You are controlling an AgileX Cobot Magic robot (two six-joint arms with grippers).
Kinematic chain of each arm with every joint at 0, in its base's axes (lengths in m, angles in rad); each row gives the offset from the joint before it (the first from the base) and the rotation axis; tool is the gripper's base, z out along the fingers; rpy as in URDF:
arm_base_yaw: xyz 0 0 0.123 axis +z
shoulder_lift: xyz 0 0 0 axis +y
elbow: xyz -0.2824 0 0.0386 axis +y
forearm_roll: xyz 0.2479 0 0.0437 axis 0.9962 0 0.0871
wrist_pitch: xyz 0 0 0 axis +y
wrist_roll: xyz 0.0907 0 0.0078 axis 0.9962 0 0.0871
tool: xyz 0 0 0 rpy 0 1.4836 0
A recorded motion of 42 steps. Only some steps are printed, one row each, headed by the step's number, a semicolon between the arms.
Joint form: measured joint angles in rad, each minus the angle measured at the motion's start. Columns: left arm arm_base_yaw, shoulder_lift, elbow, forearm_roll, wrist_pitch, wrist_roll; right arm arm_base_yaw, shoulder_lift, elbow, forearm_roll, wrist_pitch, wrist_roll.
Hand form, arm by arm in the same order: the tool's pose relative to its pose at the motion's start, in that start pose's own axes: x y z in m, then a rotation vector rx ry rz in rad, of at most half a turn. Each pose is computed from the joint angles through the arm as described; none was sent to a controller.
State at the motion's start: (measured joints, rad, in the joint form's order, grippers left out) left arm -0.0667 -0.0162 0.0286 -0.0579 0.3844 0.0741; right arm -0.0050 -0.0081 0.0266 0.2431 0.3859 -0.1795
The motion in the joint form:
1: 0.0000 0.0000 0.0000 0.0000 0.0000 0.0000; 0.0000 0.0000 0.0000 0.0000 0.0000 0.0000
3: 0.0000 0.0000 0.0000 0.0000 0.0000 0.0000; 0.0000 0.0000 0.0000 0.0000 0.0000 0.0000
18: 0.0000 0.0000 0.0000 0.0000 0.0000 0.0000; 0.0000 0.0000 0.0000 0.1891 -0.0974 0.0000
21: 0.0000 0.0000 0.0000 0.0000 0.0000 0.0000; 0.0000 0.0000 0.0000 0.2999 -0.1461 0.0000
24: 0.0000 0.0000 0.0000 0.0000 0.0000 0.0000; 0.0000 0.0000 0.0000 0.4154 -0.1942 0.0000
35: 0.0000 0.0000 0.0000 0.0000 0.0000 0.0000; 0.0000 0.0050 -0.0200 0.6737 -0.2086 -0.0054
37: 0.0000 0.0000 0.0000 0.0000 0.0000 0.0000; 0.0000 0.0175 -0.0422 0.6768 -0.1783 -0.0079
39: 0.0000 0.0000 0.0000 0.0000 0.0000 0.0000; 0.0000 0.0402 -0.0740 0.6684 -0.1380 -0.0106
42: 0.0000 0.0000 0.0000 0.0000 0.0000 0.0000; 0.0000 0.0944 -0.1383 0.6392 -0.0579 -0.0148
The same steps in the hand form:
1: 0.0000 0.0000 0.0000 0.0000 0.0000 0.0000; 0.0000 0.0000 0.0000 0.0000 0.0000 0.0000
3: 0.0000 0.0000 0.0000 0.0000 0.0000 0.0000; 0.0000 0.0000 0.0000 0.0000 0.0000 0.0000
18: 0.0000 0.0000 0.0000 0.0000 0.0000 0.0000; -0.0100 0.0032 -0.0006 -0.0442 -0.1067 0.1785
21: 0.0000 0.0000 0.0000 0.0000 0.0000 0.0000; -0.0151 0.0038 -0.0013 -0.0650 -0.1592 0.2856
24: 0.0000 0.0000 0.0000 0.0000 0.0000 0.0000; -0.0199 0.0036 -0.0022 -0.0824 -0.2095 0.3988
35: 0.0000 0.0000 0.0000 0.0000 0.0000 0.0000; -0.0296 0.0065 -0.0056 -0.1537 -0.2453 0.6407
37: 0.0000 0.0000 0.0000 0.0000 0.0000 0.0000; -0.0344 0.0090 -0.0072 -0.1727 -0.2277 0.6363
39: 0.0000 0.0000 0.0000 0.0000 0.0000 0.0000; -0.0410 0.0123 -0.0091 -0.1927 -0.2004 0.6194
42: 0.0000 0.0000 0.0000 0.0000 0.0000 0.0000; -0.0538 0.0181 -0.0117 -0.2239 -0.1376 0.5760

